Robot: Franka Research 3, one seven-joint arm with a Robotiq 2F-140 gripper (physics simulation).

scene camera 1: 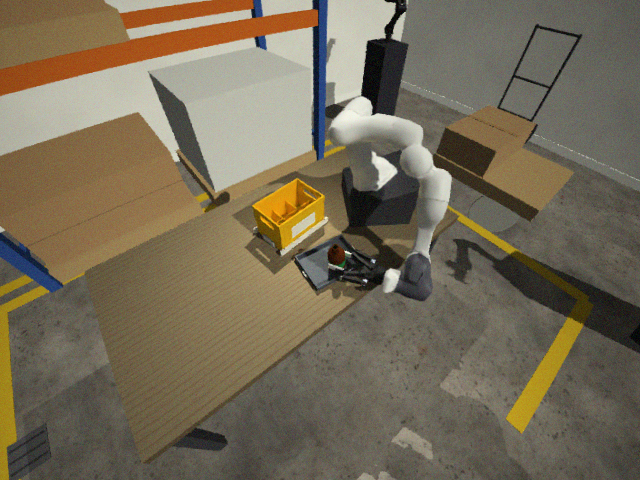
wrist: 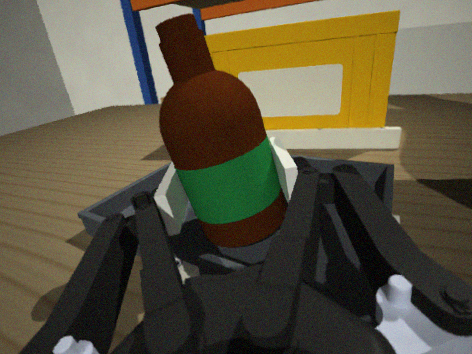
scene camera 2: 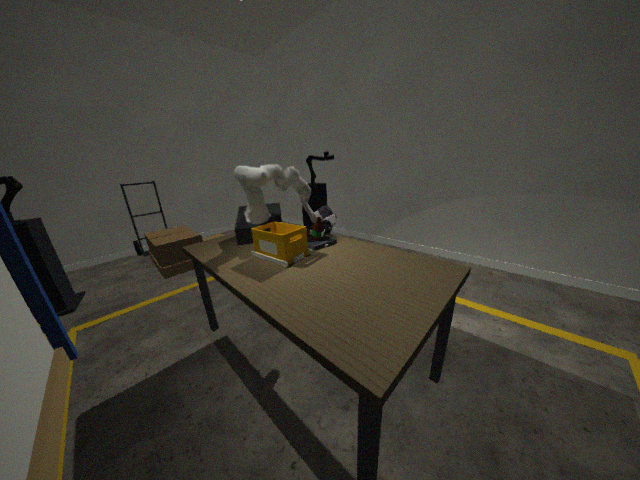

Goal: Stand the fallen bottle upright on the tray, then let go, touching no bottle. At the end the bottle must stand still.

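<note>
A brown bottle with a green label [scene camera 1: 336,254] [scene camera 2: 318,227] [wrist: 222,145] is over the dark grey tray [scene camera 1: 309,264] [scene camera 2: 324,242] [wrist: 127,194], neck up. In the wrist view it leans to the left; in scene camera 2 it looks near upright. My gripper [scene camera 1: 341,261] [wrist: 228,163] is shut on the bottle, with one light pad on each side at the label. The fingers reach in low over the tray from its near side. The spot right under the bottle's base is partly hidden by the gripper, and I cannot tell whether the base touches the tray.
A yellow crate [scene camera 1: 271,231] [scene camera 2: 297,251] [wrist: 370,80] stands on a white base [wrist: 345,139] beyond the tray, close to it. Both are on the wooden table [scene camera 1: 206,320] [scene camera 2: 361,289]. The table's edge runs under the gripper side of the arm.
</note>
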